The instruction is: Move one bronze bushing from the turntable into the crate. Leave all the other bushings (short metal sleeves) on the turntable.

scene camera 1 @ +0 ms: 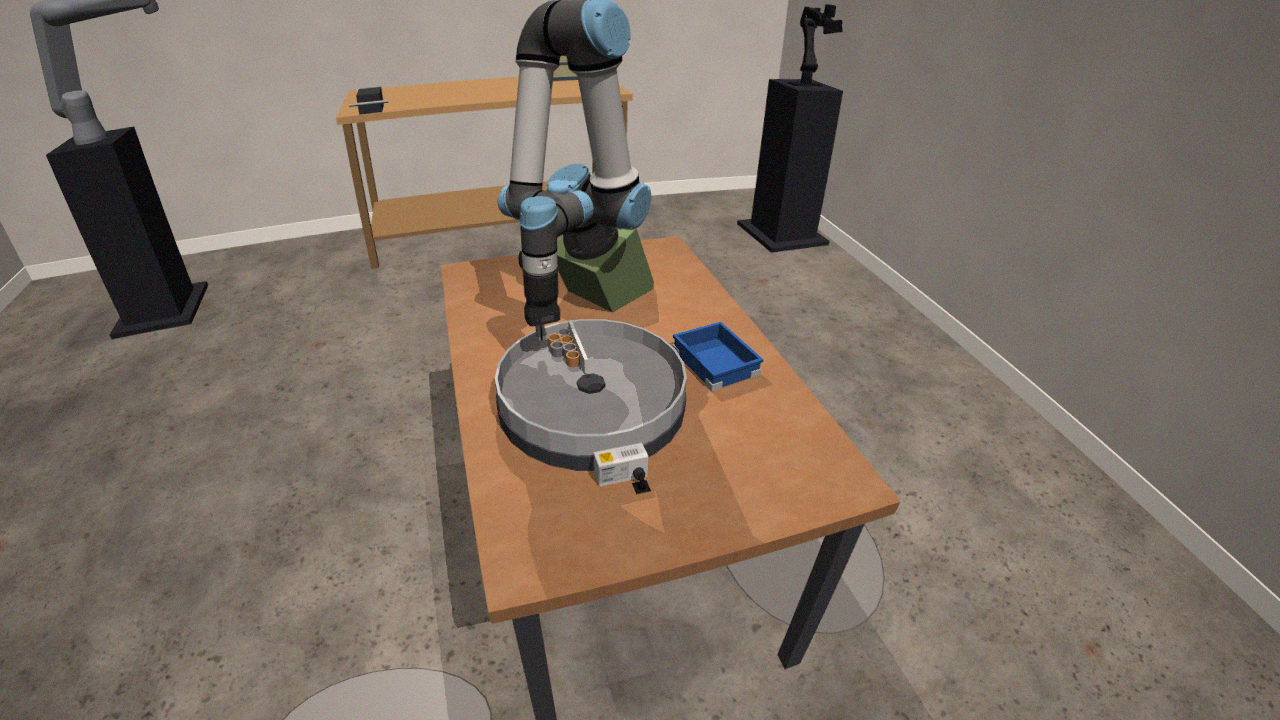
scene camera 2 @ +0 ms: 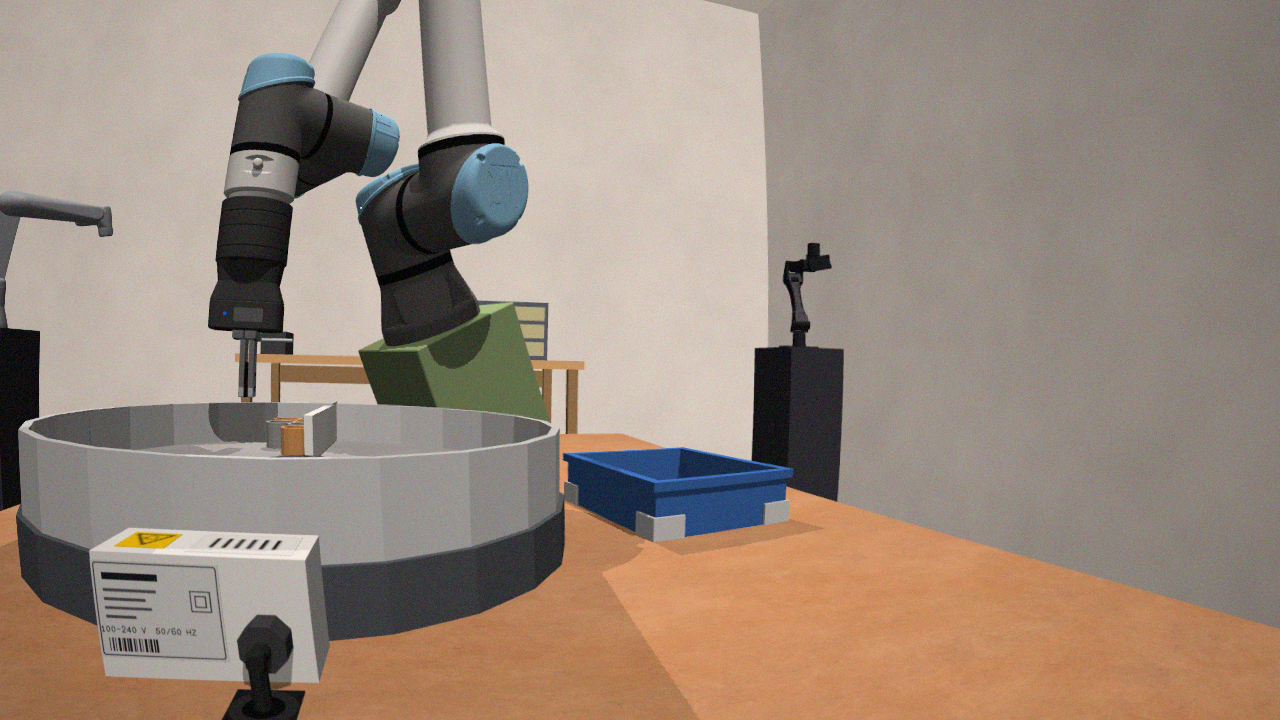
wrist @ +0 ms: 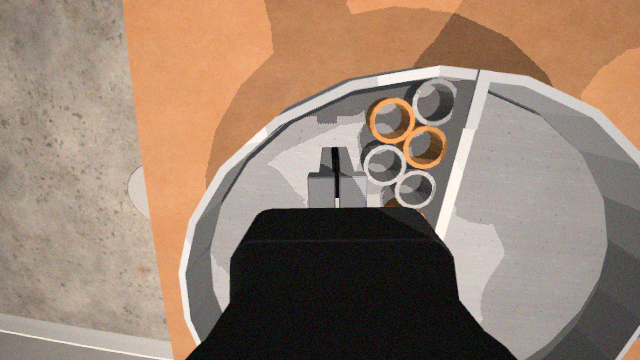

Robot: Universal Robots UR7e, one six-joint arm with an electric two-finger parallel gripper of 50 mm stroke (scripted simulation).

Path:
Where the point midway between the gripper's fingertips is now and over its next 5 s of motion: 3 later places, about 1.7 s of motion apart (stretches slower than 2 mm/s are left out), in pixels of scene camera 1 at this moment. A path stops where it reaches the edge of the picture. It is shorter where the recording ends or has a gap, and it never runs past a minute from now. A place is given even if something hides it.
The gripper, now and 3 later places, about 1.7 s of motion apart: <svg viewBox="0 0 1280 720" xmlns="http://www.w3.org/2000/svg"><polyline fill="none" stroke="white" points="540,337 541,332 539,332 539,323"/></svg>

